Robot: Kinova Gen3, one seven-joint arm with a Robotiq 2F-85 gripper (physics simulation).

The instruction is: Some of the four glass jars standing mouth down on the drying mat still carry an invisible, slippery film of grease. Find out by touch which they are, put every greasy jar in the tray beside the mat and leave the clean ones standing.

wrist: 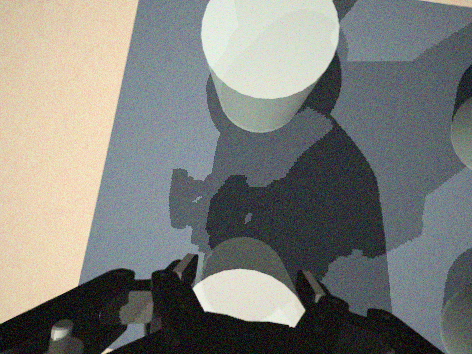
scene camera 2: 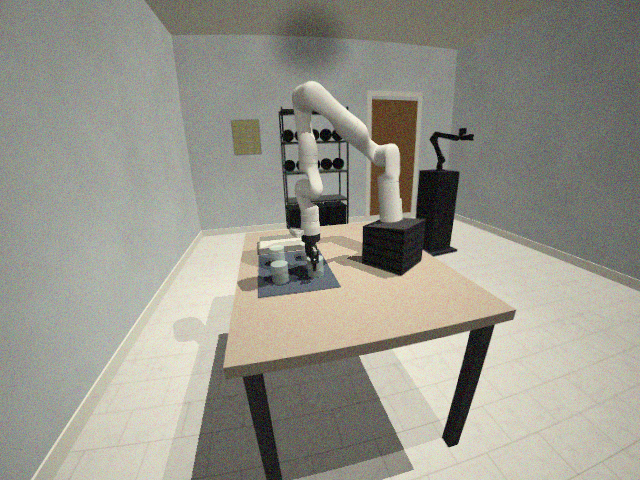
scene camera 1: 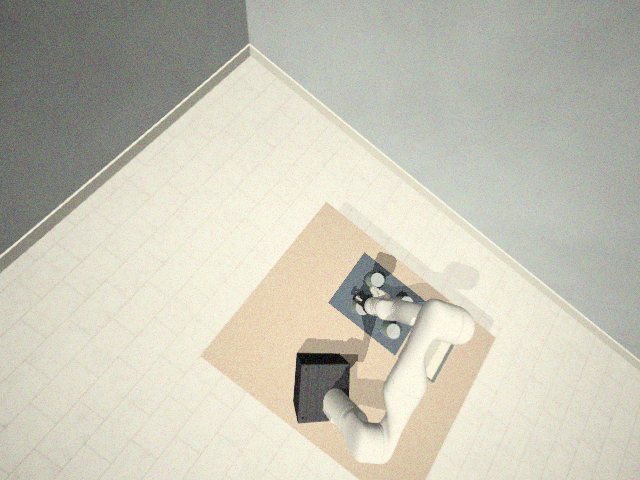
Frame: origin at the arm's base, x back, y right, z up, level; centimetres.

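Where they show: gripper, between the fingertips: (wrist: 245, 277) (scene camera 2: 312, 267) (scene camera 1: 361, 304); arm's base, origin of its link: (scene camera 2: 390, 220) (scene camera 1: 334, 401).
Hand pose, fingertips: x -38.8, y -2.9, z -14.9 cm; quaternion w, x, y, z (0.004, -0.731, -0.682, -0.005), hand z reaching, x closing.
Each offset is from my fingertips to the top centre of the thing. Level surfaces: height alone.
The gripper (scene camera 1: 359, 299) (scene camera 2: 313, 262) (wrist: 247, 272) points down at a pale jar {dx +1.4, dy -0.1, dz +4.3 cm} (scene camera 1: 361, 308) (scene camera 2: 318, 269) (wrist: 247, 297) on the blue drying mat {dz -3.1 cm} (scene camera 1: 340, 299) (scene camera 2: 325, 283) (wrist: 150, 90). Its two fingers stand close against opposite sides of this jar, which is upright on the mat. A second jar {dx -13.4, dy +0.3, dz +4.3 cm} (scene camera 1: 377, 279) (scene camera 2: 279, 272) (wrist: 270, 50) stands ahead of it in the wrist view. A third jar {dx -10.9, dy +18.1, dz +4.3 cm} (scene camera 1: 406, 299) (scene camera 2: 277, 253) (wrist: 462, 135) and a fourth {dx +3.4, dy +17.7, dz +4.3 cm} (scene camera 1: 393, 330) (wrist: 459, 315) stand to the right there, partly cut off. No grease is visible.
The pale tray {dx -1.6, dy +40.5, dz -0.4 cm} (scene camera 1: 444, 362) (scene camera 2: 266, 244) lies beside the mat, partly hidden under the arm in scene camera 1. The arm stands on a black base block (scene camera 1: 320, 384) (scene camera 2: 392, 245) on the wooden table {dz -3.4 cm} (scene camera 1: 273, 310) (scene camera 2: 372, 310). The table edge lies close behind the jars.
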